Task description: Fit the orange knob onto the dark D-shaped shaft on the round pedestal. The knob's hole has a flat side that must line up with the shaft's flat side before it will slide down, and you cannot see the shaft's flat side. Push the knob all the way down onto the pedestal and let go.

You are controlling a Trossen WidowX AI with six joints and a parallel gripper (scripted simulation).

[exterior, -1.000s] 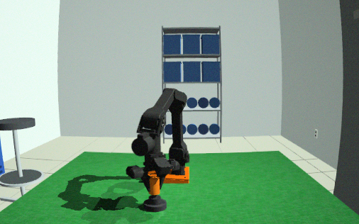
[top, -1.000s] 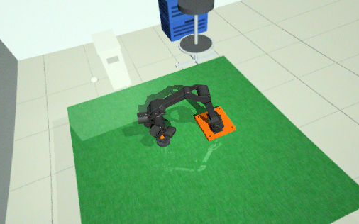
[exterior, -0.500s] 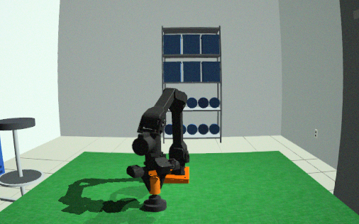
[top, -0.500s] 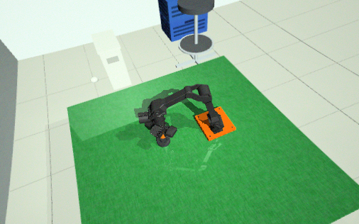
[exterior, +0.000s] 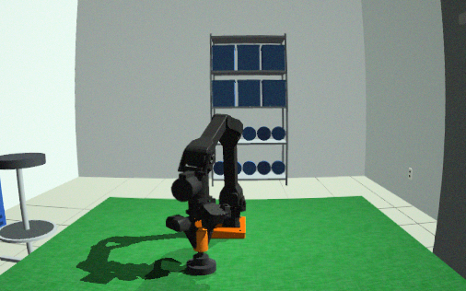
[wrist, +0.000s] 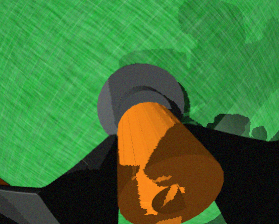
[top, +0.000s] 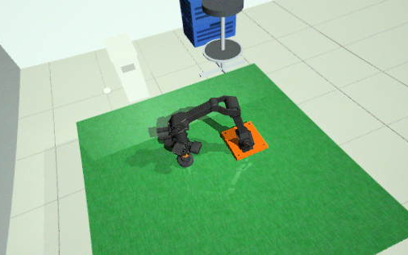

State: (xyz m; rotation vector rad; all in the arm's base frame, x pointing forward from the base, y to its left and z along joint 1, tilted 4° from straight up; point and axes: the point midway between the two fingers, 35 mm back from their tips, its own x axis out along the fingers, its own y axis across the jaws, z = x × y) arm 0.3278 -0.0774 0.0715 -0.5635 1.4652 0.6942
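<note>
Now: gripper tip 2 cm below the orange knob. The rest, counted from my gripper tip: dark round pedestal (4 cm below).
</note>
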